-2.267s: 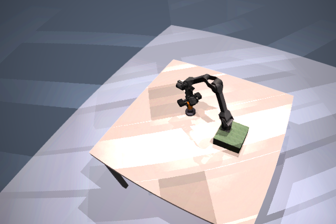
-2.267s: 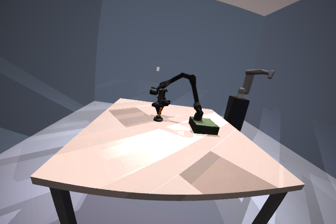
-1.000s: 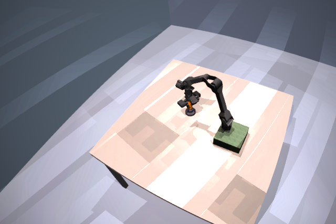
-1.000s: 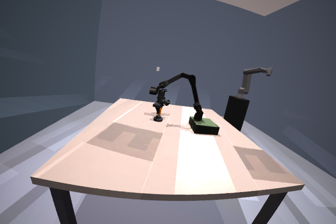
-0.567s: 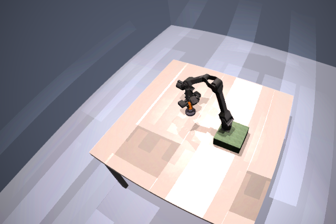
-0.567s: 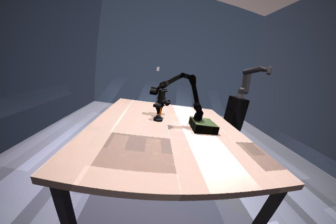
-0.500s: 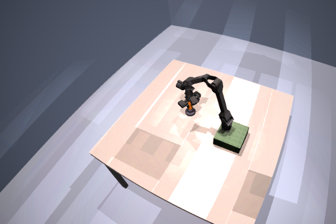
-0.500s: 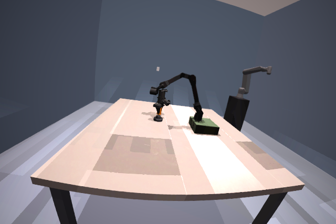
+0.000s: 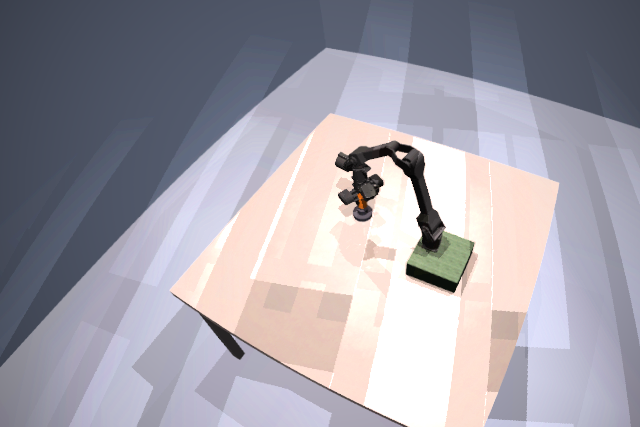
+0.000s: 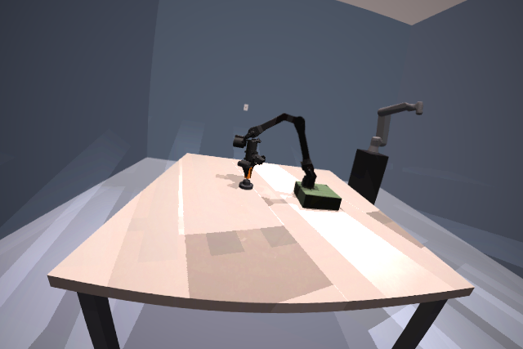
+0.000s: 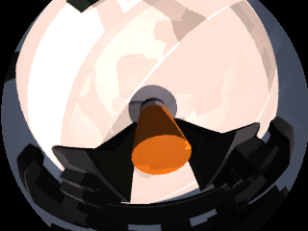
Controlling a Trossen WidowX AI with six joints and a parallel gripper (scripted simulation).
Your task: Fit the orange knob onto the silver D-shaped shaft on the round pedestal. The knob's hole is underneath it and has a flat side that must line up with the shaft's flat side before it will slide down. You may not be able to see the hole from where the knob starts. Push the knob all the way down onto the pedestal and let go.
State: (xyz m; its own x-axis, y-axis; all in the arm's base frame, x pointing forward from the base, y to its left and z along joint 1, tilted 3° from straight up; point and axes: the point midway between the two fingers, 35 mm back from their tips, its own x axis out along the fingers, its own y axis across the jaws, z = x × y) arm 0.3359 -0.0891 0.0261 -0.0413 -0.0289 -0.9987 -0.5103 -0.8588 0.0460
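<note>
The orange knob is 30 mm above my gripper tip. Round my gripper tip: round pedestal (40 mm below).
</note>
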